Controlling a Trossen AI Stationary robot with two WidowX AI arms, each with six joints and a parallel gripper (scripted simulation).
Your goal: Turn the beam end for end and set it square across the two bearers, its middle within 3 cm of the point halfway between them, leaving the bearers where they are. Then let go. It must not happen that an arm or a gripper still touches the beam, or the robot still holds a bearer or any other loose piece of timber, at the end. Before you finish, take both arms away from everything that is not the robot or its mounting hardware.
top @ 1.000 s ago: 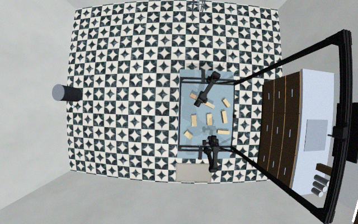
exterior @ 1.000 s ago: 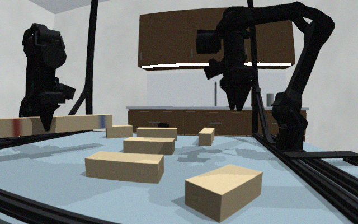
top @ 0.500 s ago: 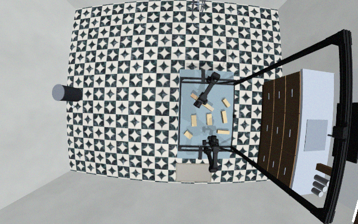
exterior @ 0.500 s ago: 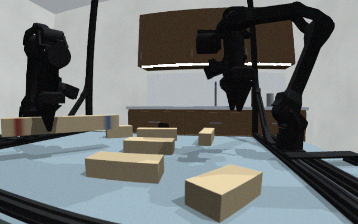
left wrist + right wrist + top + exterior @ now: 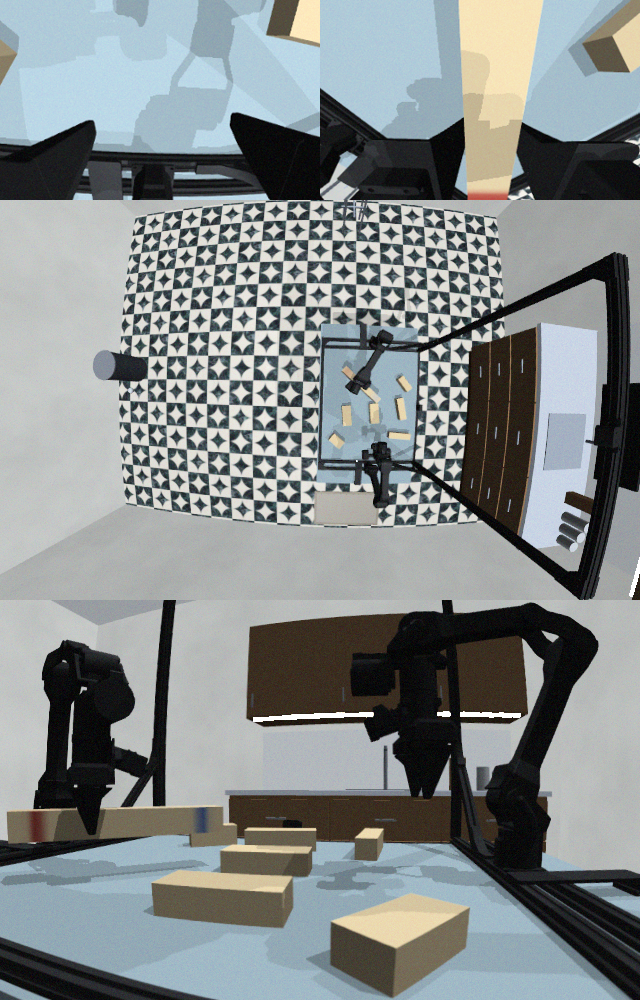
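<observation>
Right now my right hand is 40 mm past the beam, 30 mm to the right of it and 20 mm above it.
</observation>
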